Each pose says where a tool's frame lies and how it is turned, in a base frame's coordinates. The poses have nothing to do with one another.
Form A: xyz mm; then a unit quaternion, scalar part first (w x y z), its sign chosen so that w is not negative.
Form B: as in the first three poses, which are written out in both.
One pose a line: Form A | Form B
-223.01 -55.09 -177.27 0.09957 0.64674 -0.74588 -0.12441 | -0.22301 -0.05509 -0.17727 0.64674 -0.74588 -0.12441 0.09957
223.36 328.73 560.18 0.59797 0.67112 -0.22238 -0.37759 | 0.22336 0.32873 0.56018 0.67112 -0.22238 -0.37759 0.59797
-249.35 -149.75 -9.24 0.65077 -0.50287 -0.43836 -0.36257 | -0.24935 -0.14975 -0.00924 -0.50287 -0.43836 -0.36257 0.65077
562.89 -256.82 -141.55 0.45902 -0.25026 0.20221 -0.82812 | 0.56289 -0.25682 -0.14155 -0.25026 0.20221 -0.82812 0.45902
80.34 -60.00 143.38 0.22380 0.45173 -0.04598 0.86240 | 0.08034 -0.06000 0.14338 0.45173 -0.04598 0.86240 0.22380
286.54 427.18 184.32 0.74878 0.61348 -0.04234 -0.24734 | 0.28654 0.42718 0.18432 0.61348 -0.04234 -0.24734 0.74878
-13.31 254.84 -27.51 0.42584 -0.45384 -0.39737 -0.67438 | -0.01331 0.25484 -0.02751 -0.45384 -0.39737 -0.67438 0.42584
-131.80 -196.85 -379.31 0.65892 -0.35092 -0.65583 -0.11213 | -0.13180 -0.19685 -0.37931 -0.35092 -0.65583 -0.11213 0.65892
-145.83 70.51 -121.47 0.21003 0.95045 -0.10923 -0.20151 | -0.14583 0.07051 -0.12147 0.95045 -0.10923 -0.20151 0.21003
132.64 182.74 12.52 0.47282 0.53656 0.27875 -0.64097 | 0.13264 0.18274 0.01252 0.53656 0.27875 -0.64097 0.47282
